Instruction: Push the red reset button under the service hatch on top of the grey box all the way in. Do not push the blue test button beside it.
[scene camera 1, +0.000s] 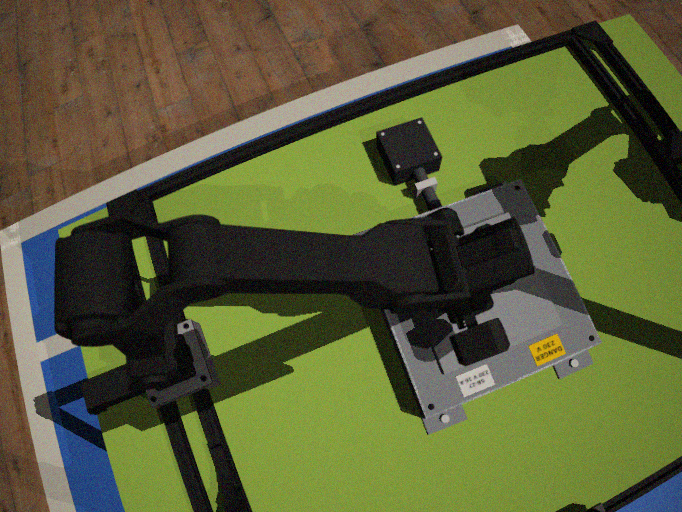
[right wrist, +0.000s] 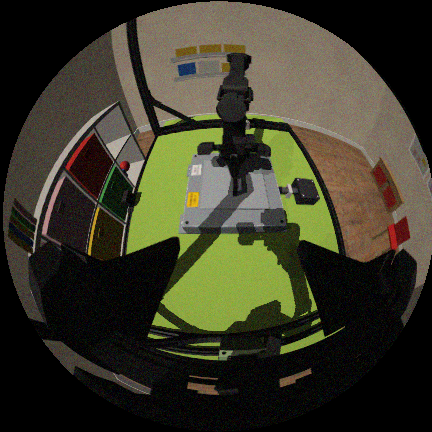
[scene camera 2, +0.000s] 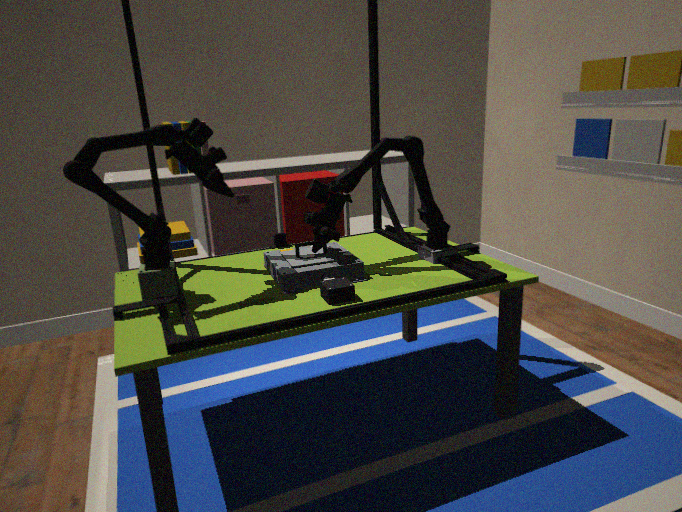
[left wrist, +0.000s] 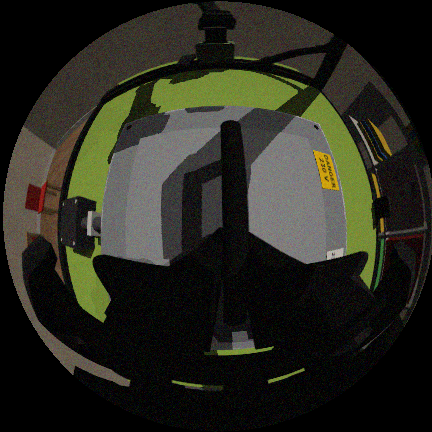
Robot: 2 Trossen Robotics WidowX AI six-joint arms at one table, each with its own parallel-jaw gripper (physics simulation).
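The grey box (scene camera 1: 527,310) (scene camera 2: 298,269) (left wrist: 128,193) (right wrist: 213,193) lies on the green table (scene camera 1: 314,447). My left gripper (scene camera 1: 463,317) (scene camera 2: 321,244) (left wrist: 230,233) (right wrist: 233,176) reaches down onto the box top. It is shut on the hatch's black bar handle (left wrist: 233,160) (scene camera 2: 304,247). A dark stepped edge runs beside the handle, and I cannot tell how far the hatch is raised. The red and blue buttons are hidden. My right gripper (scene camera 2: 224,190) (right wrist: 241,245) is open and empty, high above the table's left end in scene camera 2.
A small black block (scene camera 1: 408,149) (scene camera 2: 337,291) (left wrist: 76,227) (right wrist: 304,190) with a short shaft stands against one side of the box. A yellow danger label (scene camera 1: 547,349) (left wrist: 326,169) marks the box top. A shelf with coloured bins (scene camera 2: 309,203) stands behind the table.
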